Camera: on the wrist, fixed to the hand. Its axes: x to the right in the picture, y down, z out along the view.
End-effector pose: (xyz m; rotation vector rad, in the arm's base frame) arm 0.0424 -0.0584 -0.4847 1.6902 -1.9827 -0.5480
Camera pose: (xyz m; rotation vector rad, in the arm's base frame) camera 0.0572 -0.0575 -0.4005 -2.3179 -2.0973 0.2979
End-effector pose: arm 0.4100 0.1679 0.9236 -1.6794 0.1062 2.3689
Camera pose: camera 0.4703 0.1177 0.8897 -0.5075 -1.1950 -0.5711
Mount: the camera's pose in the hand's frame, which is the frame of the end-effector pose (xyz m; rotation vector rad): 0.0054 0.0373 -0.0767 0.0828 -0.7716 3.0253
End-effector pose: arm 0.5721 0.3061 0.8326 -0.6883 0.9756 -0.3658
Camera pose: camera 0.5090 0.3023 0.7751 1.1142 0.2963 2.2670
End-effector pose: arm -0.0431 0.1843 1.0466 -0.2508 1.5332 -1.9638
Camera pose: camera -0.0729 0.2383 0.9874 0.8085 0.0006 0.6374
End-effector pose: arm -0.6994 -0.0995 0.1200 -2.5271 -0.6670 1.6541
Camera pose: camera -0.6176 -0.1166 0.1380 0.1979 -1.8879 -0.5585
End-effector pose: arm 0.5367 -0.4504 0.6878 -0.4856 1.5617 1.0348
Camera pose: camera 0.4625 -0.4924 0.6934 -2.0828 -0.2116 -1.5965
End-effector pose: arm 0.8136 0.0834 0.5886 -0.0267 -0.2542 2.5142
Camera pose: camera 0.7938 0.0702 0.5065 -0.3049 0.0831 -0.6260
